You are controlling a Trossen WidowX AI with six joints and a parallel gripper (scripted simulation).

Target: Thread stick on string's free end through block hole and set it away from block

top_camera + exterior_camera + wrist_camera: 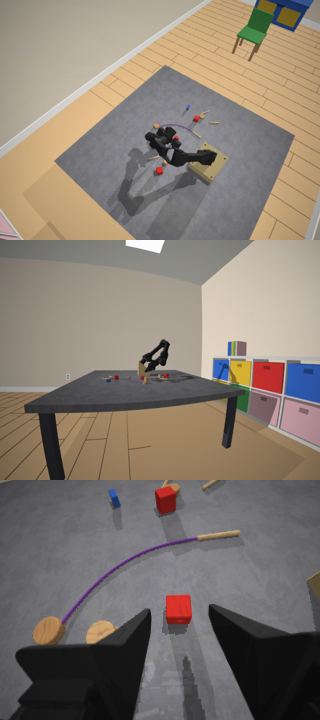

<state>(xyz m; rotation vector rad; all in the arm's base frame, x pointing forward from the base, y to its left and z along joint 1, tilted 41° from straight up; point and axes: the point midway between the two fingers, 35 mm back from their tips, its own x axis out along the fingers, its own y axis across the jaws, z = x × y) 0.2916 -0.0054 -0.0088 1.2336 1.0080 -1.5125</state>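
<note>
Now: gripper tip 1 cm past the red wooden block, 2 cm to the left of it and 6 cm above it. The rest, counted from my gripper tip: round wooden button (18 cm ahead, 5 cm to the right, 7 cm below); wooden cylinder (9 cm ahead, 1 cm to the right, 6 cm below); loose stick (4 cm ahead, 17 cm to the left, 7 cm below).
</note>
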